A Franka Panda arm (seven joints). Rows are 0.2 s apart.
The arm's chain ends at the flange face. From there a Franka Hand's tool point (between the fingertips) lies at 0.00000 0.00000 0.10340 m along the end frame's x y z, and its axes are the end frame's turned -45 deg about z.
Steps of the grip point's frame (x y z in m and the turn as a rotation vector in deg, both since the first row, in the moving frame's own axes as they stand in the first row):
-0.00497, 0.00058, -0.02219, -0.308, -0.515, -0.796
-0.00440, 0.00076, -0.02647, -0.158, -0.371, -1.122
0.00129, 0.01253, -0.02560, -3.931, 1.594, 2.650
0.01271, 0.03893, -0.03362, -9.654, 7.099, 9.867
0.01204, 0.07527, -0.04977, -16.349, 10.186, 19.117
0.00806, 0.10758, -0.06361, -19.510, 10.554, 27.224
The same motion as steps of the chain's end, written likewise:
-0.00285, 0.00287, -0.02218, -0.582, -0.146, -0.796
-0.00231, 0.00297, -0.02647, -0.374, -0.151, -1.122
0.00280, 0.00481, -0.02532, -1.653, 3.907, 2.650
0.01568, 0.01349, -0.03137, -1.807, 11.846, 9.867
0.03042, 0.03159, -0.04403, -4.358, 18.763, 19.117
0.04839, 0.05081, -0.05610, -6.333, 21.258, 27.224

